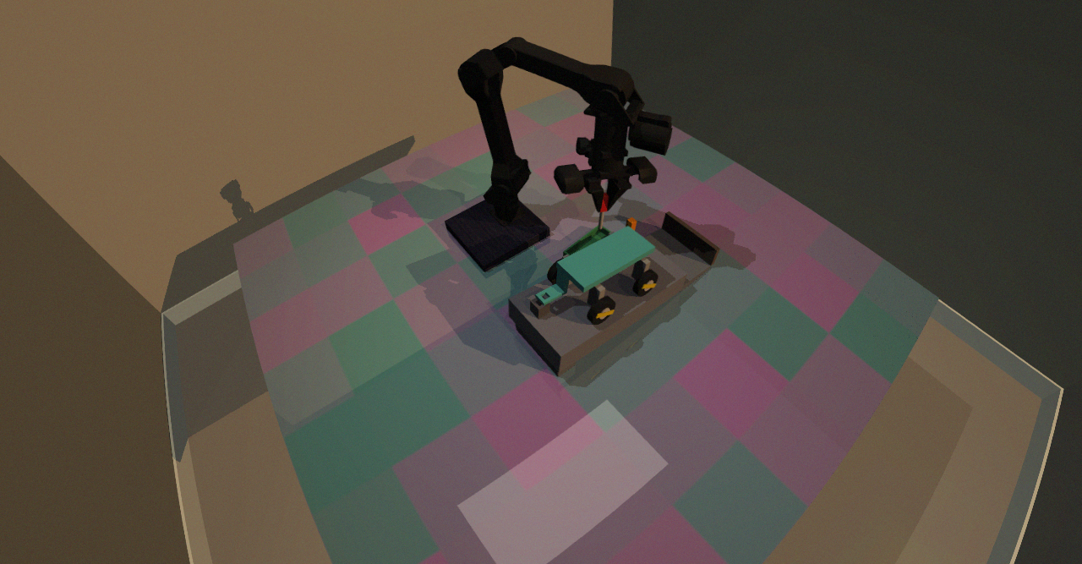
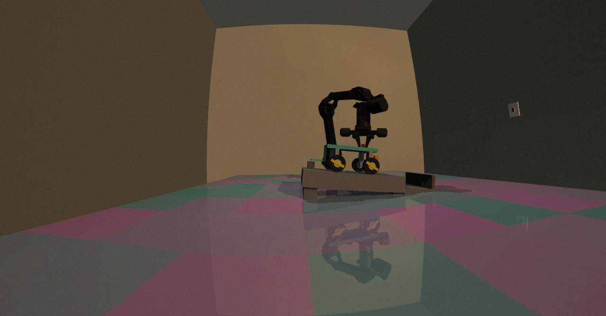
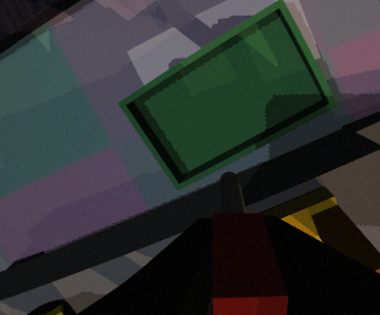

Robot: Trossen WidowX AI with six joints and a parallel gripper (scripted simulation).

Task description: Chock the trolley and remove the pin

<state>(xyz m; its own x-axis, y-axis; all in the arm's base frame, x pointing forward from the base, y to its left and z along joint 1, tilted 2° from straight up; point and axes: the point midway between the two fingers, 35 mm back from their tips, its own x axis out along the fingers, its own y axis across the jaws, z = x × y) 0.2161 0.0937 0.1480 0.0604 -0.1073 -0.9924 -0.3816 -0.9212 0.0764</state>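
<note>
Now: the green tray 14 cm below my gripper tip and 2 cm behind it. Also, from my gripper tip: trolley 11 cm ahead, 9 cm to the right, 2 cm below; red-headed stop pin right at my gripper tip; yellow chock 5 cm below, 5 cm ahead, 1 cm to the left.
</note>
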